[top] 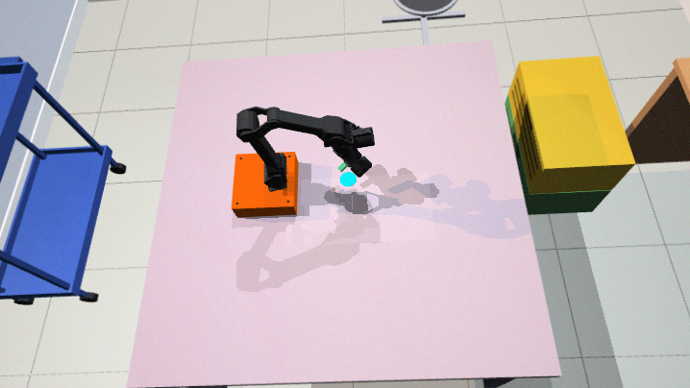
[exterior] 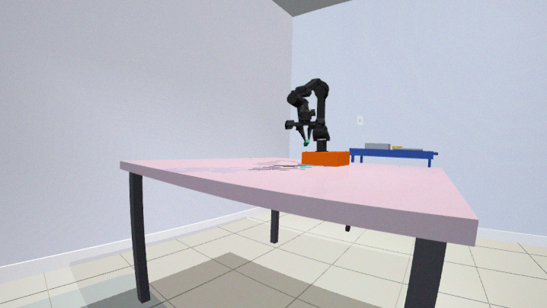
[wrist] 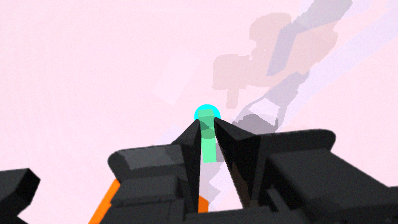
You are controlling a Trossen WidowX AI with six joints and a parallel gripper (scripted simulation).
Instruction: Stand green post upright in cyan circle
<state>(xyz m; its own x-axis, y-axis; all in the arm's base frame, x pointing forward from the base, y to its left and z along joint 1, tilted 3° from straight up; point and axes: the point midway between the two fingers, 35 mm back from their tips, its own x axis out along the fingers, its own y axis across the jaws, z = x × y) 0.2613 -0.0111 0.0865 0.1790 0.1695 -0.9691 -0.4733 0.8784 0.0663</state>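
The cyan circle lies 2 cm behind my gripper tip, 1 cm to the right of it and 12 cm below it. From my gripper tip the other things lie so: green post: 2 cm behind, 1 cm to the right, 1 cm below.
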